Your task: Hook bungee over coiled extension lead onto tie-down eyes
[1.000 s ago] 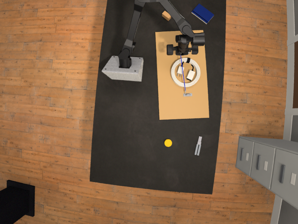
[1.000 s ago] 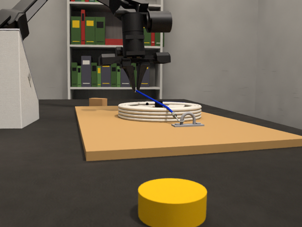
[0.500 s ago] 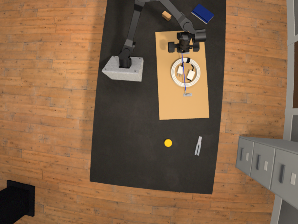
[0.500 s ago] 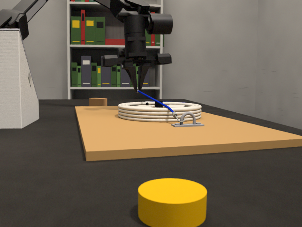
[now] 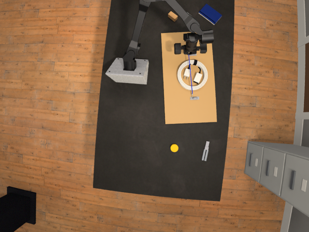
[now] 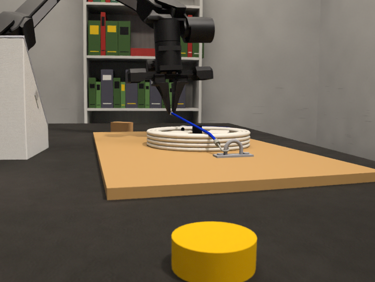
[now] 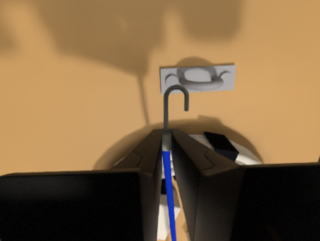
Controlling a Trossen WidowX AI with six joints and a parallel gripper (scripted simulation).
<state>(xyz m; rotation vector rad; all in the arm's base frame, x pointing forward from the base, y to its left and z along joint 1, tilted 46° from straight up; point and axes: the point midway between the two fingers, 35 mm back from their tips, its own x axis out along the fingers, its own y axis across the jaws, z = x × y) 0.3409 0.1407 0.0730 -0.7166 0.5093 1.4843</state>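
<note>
Now: hand 2 cm short of the tan board, 13 cm to the left of it and 9 cm above it. The rest, counted from my hand: block: 12 cm behind, 28 cm to the left, 8 cm below; yellow puck: 2 cm behind, 61 cm to the right, 9 cm below; grey clip: 19 cm ahead, 60 cm to the right, 9 cm below.
</note>
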